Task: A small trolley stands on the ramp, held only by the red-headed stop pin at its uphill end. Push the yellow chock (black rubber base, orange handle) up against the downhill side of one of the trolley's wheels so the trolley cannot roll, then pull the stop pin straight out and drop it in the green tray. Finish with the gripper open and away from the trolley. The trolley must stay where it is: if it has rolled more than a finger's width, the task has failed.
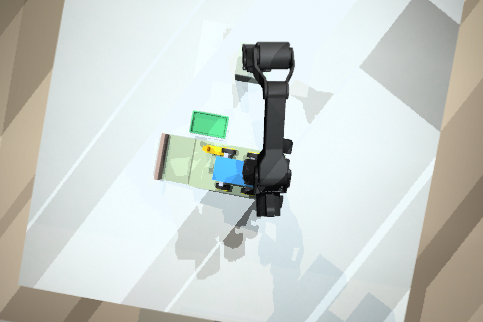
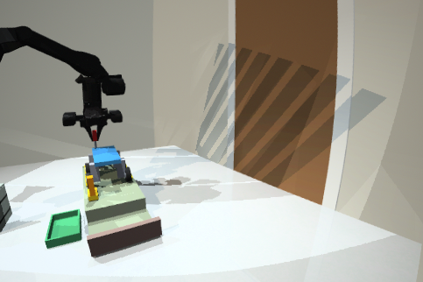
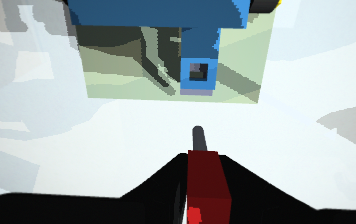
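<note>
The green tray lies 11 cm behind my gripper tip, 24 cm to the right of it and 18 cm below it. The rest, counted from my gripper tip: red-headed stop pin right at my gripper tip; then yellow chock 3 cm behind, 20 cm to the right, 9 cm below; then blue trolley 2 cm ahead, 12 cm to the right, 7 cm below.
</note>
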